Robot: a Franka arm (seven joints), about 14 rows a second.
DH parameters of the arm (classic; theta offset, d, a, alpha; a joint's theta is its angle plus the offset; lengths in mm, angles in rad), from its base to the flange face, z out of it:
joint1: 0 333 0 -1.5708
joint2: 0 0 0 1.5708
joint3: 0 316 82.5 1.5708
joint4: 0 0 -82.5 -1.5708
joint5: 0 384 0 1.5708
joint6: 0 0 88 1.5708
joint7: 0 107 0 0
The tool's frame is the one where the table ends.
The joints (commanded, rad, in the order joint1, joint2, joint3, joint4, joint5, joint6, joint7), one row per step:
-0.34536, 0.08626, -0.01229, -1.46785, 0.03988, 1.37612, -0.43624
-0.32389, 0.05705, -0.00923, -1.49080, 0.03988, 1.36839, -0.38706
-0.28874, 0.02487, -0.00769, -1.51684, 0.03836, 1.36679, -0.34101
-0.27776, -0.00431, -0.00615, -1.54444, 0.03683, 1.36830, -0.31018
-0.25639, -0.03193, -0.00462, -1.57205, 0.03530, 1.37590, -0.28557
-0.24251, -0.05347, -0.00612, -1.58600, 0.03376, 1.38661, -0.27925
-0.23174, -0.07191, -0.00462, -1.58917, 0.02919, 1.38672, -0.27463
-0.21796, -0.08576, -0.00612, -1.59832, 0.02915, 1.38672, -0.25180
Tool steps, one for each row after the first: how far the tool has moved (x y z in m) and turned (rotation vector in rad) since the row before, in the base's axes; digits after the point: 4 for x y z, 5 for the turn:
-0.0048, 0.0160, 0.0054, -0.00660, 0.00594, -0.02355
-0.0036, 0.0219, 0.0057, -0.00971, 0.00023, -0.00859
-0.0068, 0.0088, 0.0033, -0.00691, 0.00002, -0.01793
-0.0045, 0.0135, 0.0026, -0.00712, -0.00500, -0.00167
-0.0037, 0.0074, 0.0057, -0.00680, -0.01691, 0.00572
-0.0041, 0.0070, 0.0080, -0.00870, -0.01354, 0.00748
-0.0029, 0.0070, 0.0029, -0.00361, -0.00330, -0.01035

